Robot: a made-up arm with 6 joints. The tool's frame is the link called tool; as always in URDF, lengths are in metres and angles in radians.
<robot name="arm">
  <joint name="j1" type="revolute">
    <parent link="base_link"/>
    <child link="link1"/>
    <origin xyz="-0.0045 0.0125 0.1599" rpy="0 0 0"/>
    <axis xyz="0 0 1"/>
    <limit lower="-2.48" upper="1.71"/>
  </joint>
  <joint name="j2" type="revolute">
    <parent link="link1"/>
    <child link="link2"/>
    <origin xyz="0.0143 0.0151 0.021" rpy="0 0 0"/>
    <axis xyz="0.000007 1 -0.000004"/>
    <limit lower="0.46" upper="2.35"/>
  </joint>
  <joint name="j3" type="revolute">
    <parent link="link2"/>
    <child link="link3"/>
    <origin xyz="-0.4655 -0.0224 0.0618" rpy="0 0 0"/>
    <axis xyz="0.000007 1 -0.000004"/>
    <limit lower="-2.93" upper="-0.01"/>
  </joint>
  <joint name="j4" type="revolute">
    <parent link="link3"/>
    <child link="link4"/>
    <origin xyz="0.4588 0.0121 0.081" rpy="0 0 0"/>
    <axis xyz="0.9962 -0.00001 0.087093"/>
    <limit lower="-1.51" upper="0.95"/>
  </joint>
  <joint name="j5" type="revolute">
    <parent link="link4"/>
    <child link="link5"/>
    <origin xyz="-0.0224 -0.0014 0.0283" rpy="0 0 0"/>
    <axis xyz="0.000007 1 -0.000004"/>
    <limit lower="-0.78" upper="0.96"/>
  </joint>
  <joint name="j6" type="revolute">
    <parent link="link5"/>
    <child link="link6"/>
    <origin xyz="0.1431 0.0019 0.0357" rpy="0 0 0"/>
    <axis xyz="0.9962 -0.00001 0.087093"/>
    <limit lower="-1.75" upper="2"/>
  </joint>
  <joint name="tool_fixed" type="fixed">
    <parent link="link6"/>
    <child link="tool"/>
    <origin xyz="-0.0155 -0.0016 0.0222" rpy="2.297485 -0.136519 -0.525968"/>
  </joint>
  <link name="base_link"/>
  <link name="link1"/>
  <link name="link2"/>
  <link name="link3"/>
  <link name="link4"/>
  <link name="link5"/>
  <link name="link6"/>
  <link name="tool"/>
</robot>
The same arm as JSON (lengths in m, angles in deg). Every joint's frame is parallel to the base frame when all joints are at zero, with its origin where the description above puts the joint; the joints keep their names.
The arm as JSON. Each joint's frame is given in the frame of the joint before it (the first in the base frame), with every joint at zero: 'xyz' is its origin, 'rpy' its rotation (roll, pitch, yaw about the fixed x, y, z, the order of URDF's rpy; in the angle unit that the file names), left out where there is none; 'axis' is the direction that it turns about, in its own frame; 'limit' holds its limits. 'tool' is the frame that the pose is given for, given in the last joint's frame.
{"units": {"length": "m", "angle": "deg"}, "joints": [
  {"name": "j1", "type": "revolute", "origin": {"xyz": [-0.0045, 0.0125, 0.1599]}, "axis": [0.0, 0.0, 1.0], "limit": {"lower": -142.09, "upper": 97.98}},
  {"name": "j2", "type": "revolute", "origin": {"xyz": [0.0143, 0.0151, 0.021]}, "axis": [0.0, 1.0, 0.0], "limit": {"lower": 26.36, "upper": 134.65}},
  {"name": "j3", "type": "revolute", "origin": {"xyz": [-0.4655, -0.0224, 0.0618]}, "axis": [0.0, 1.0, 0.0], "limit": {"lower": -167.88, "upper": -0.57}},
  {"name": "j4", "type": "revolute", "origin": {"xyz": [0.4588, 0.0121, 0.081]}, "axis": [0.9962, 0.0, 0.0871], "limit": {"lower": -86.52, "upper": 54.43}},
  {"name": "j5", "type": "revolute", "origin": {"xyz": [-0.0224, -0.0014, 0.0283]}, "axis": [0.0, 1.0, 0.0], "limit": {"lower": -44.69, "upper": 55.0}},
  {"name": "j6", "type": "revolute", "origin": {"xyz": [0.1431, 0.0019, 0.0357]}, "axis": [0.9962, 0.0, 0.0871], "limit": {"lower": -100.27, "upper": 114.59}}
], "tool": {"origin": {"xyz": [-0.0155, -0.0016, 0.0222], "rpy": [131.64, -7.82, -30.14]}}}

